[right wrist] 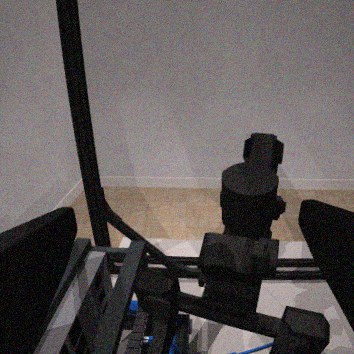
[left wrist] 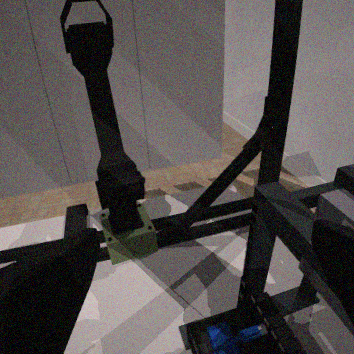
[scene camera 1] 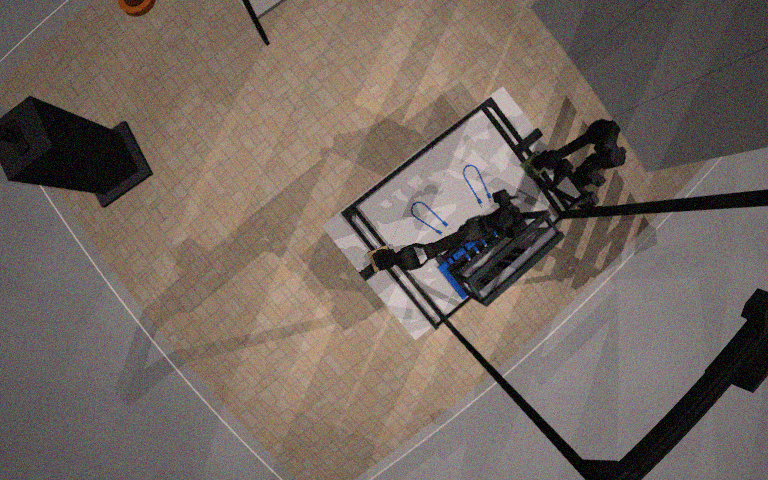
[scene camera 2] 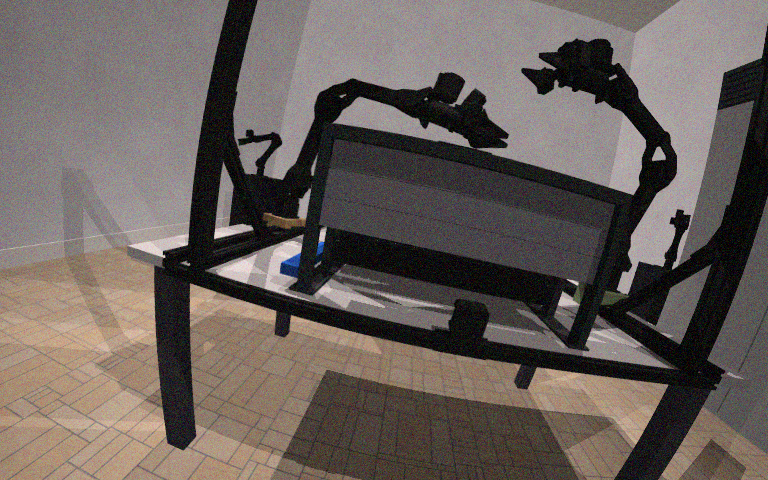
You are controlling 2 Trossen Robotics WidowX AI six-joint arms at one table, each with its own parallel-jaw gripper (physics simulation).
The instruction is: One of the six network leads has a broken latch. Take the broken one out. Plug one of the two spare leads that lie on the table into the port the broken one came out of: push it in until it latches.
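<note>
Two blue spare leads (scene camera 1: 439, 232) (scene camera 1: 479, 201) lie looped on the white table; part of a blue lead (right wrist: 255, 347) shows in the right wrist view. Blue plugged-in leads (scene camera 1: 464, 252) (left wrist: 219, 338) sit in a row by the dark rack (scene camera 1: 485, 296) (scene camera 2: 314, 209). Most are covered by the left arm or cropped; the broken latch cannot be made out. My left gripper (scene camera 2: 506, 140) (left wrist: 205, 235) is open and empty, above the rack's top edge in scene camera 2. My right gripper (scene camera 2: 532, 63) (right wrist: 188, 215) is open and empty, higher up at the right.
A blue block (scene camera 1: 451, 280) (scene camera 2: 291, 267) lies at the rack's left end. Black frame rails run along the table edges, with upright posts (scene camera 2: 218, 130) (left wrist: 282, 90) beside the rack. The left arm stretches over the table along the rack. A green arm mount (left wrist: 131, 245) stands at the right arm's base.
</note>
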